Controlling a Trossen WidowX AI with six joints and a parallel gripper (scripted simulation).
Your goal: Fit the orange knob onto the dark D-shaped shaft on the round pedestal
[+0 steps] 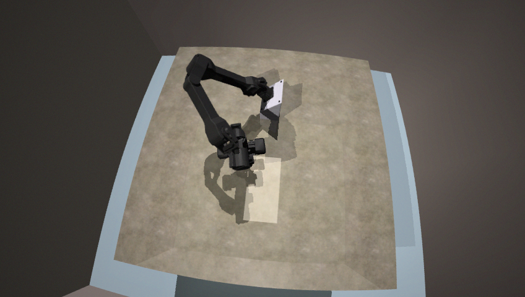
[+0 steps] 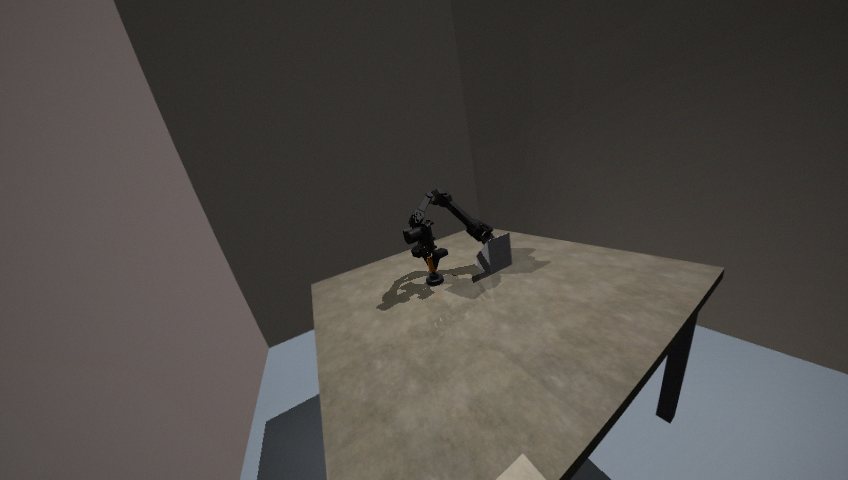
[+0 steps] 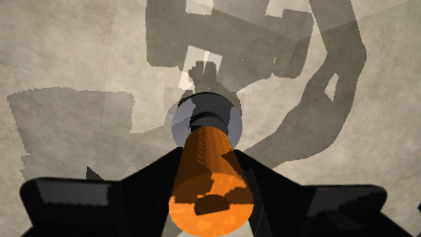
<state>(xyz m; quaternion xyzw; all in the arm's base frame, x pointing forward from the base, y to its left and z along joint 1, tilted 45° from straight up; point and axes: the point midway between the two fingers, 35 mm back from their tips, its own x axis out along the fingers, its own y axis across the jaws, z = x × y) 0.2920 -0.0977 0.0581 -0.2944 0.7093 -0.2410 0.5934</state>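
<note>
Right now my gripper tip is 20 mm below the orange knob. The rest, counted from my gripper tip: pedestal 40 mm below.
</note>
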